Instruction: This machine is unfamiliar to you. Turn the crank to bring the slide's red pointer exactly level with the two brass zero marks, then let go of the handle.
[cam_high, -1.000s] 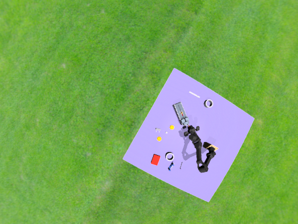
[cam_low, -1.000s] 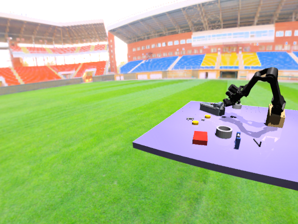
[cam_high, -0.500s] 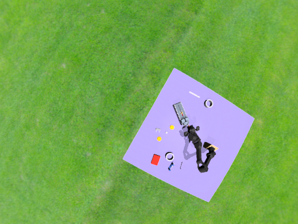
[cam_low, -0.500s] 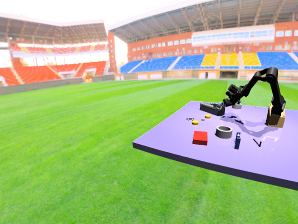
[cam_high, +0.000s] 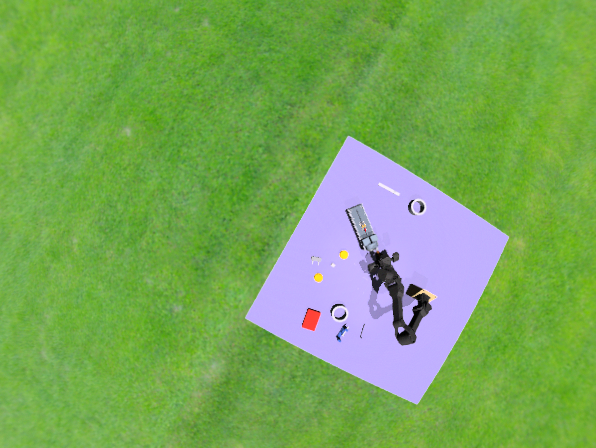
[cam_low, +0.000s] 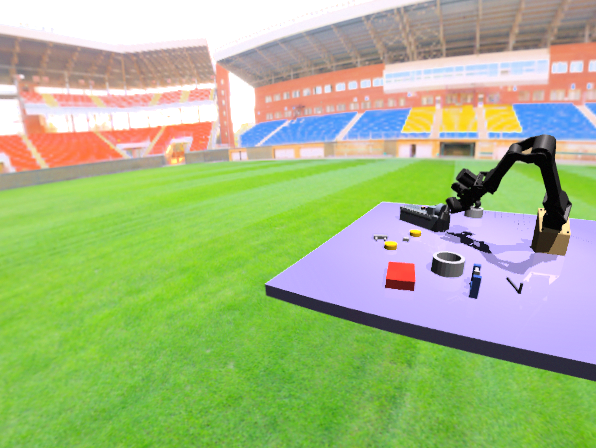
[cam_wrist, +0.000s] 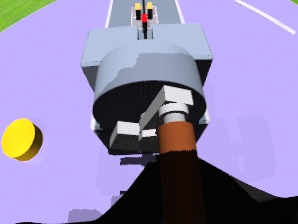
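The brown crank handle lies 10 mm behind my gripper tip, 10 mm to the left of it and 30 mm above it. Also, from my gripper tip: red pointer: 130 mm ahead, 70 mm to the right, 10 mm below; white bar: 120 mm ahead, 370 mm to the right, 90 mm below; small grey bracket: 250 mm ahead, 240 mm to the left, 80 mm below.
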